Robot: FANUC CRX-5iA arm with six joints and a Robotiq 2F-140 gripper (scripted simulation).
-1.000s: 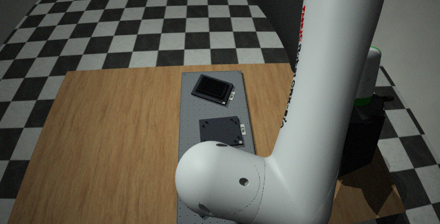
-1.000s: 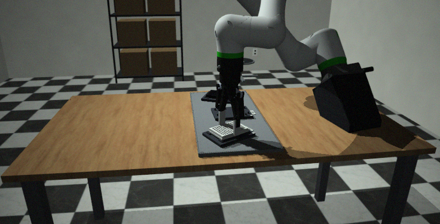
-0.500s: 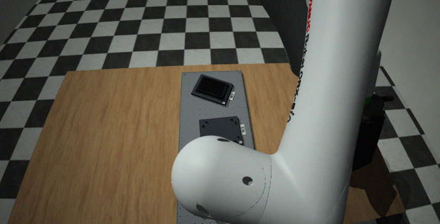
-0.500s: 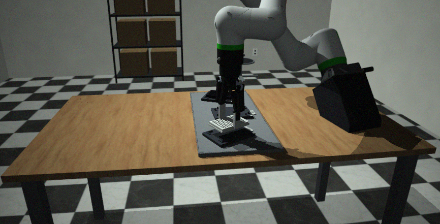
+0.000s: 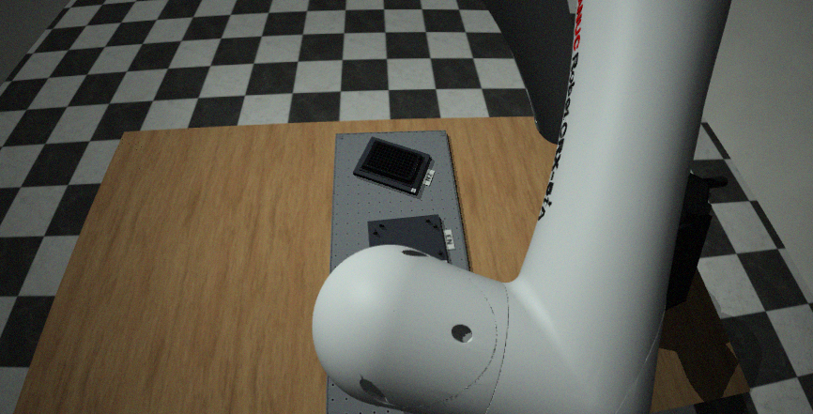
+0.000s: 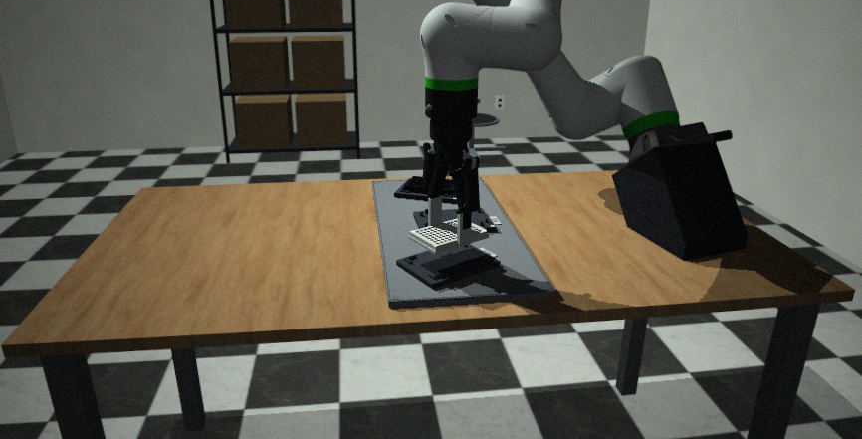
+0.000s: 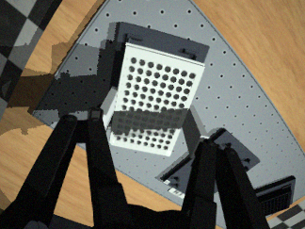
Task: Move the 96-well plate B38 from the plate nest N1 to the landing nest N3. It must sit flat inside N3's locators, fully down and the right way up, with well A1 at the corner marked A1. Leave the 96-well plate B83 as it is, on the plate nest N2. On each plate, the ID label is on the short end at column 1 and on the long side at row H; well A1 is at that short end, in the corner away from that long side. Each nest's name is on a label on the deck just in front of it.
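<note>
My gripper is now 20 mm above the white 96-well plate B38. Round my hand: landing nest N3: 50 mm behind, 210 mm to the right, 80 mm below; plate nest N1: 80 mm below; N1 label: 90 mm behind, 50 mm to the right, 90 mm below.
</note>
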